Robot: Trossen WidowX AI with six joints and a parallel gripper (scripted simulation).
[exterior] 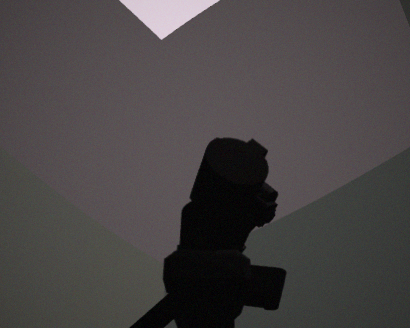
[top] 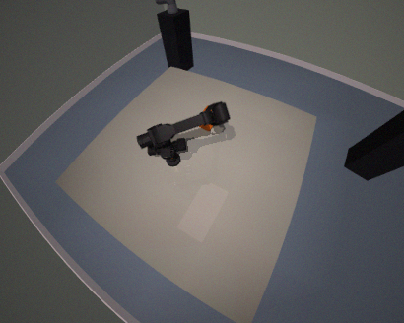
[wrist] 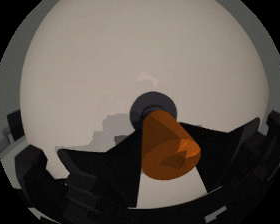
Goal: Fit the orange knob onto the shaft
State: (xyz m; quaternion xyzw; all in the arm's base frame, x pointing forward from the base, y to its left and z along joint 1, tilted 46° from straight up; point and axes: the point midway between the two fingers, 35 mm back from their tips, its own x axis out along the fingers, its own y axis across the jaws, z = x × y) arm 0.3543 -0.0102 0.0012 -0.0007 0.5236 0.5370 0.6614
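My gripper tip is now 20 mm below the orange knob. Round my gripper tip: dark round part (40 mm below).
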